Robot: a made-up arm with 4 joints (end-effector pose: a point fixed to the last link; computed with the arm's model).
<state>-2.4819 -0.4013 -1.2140 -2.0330</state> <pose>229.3 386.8 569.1 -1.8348 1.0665 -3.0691</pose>
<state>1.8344 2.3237 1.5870 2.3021</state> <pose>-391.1 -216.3 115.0 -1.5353 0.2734 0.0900</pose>
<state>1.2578 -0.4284 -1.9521 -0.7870</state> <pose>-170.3 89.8 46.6 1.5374 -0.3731 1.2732</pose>
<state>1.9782 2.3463 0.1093 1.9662</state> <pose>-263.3 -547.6 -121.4 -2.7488 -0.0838 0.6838</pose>
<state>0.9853 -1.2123 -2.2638 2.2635</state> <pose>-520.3 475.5 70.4 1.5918 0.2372 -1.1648</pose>
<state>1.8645 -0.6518 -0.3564 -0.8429</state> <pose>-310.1 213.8 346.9 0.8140 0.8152 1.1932</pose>
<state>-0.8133 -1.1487 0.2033 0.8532</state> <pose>250.2 513.8 -8.7 -0.5197 -0.3459 -0.9081</pose>
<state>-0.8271 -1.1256 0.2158 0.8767</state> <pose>246.7 520.8 10.2 -0.4820 -0.3252 -0.9179</pose>
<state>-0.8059 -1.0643 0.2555 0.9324</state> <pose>227.4 536.0 45.9 -0.4284 -0.2397 -0.9241</pose>
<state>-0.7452 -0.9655 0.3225 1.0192</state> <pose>195.4 551.0 102.0 -0.3677 -0.0813 -0.9232</pose>
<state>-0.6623 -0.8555 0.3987 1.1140</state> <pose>166.2 553.3 167.5 -0.3171 0.1125 -0.9187</pose>
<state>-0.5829 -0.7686 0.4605 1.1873</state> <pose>151.3 544.1 219.7 -0.2904 0.2792 -0.9189</pose>
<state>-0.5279 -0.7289 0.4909 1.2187</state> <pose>148.5 536.7 240.6 -0.2933 0.3662 -0.9264</pose>
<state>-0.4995 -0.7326 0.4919 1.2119</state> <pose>150.5 537.5 232.9 -0.3182 0.3740 -0.9360</pose>
